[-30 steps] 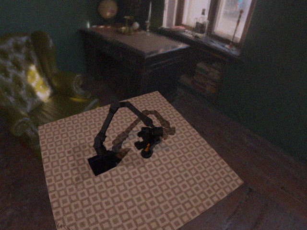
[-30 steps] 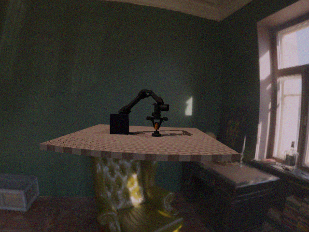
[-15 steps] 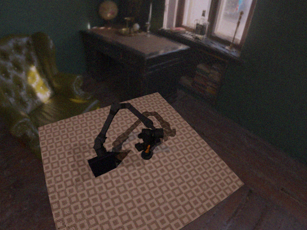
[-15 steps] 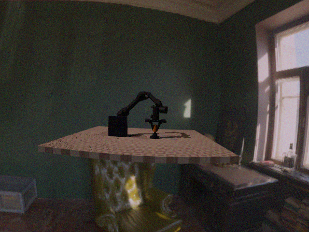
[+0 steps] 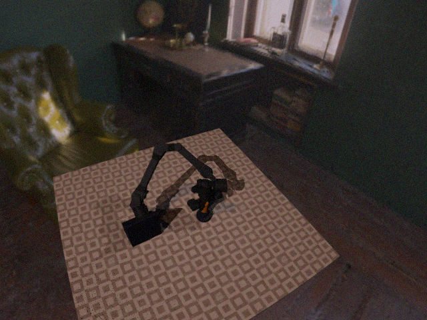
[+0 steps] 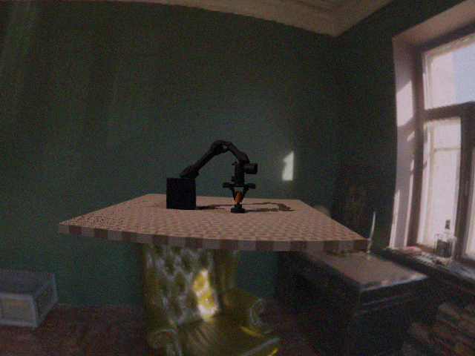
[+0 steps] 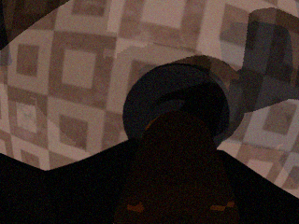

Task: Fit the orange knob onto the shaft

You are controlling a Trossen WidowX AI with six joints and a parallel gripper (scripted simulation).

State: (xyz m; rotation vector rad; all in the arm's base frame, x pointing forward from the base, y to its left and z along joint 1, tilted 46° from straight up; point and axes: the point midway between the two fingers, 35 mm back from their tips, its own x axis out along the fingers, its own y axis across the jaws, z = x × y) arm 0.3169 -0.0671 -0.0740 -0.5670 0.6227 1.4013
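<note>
My gripper tip is 2 cm below the knob. From my gripper tip the other things lie so: pedestal (4 cm below).
</note>
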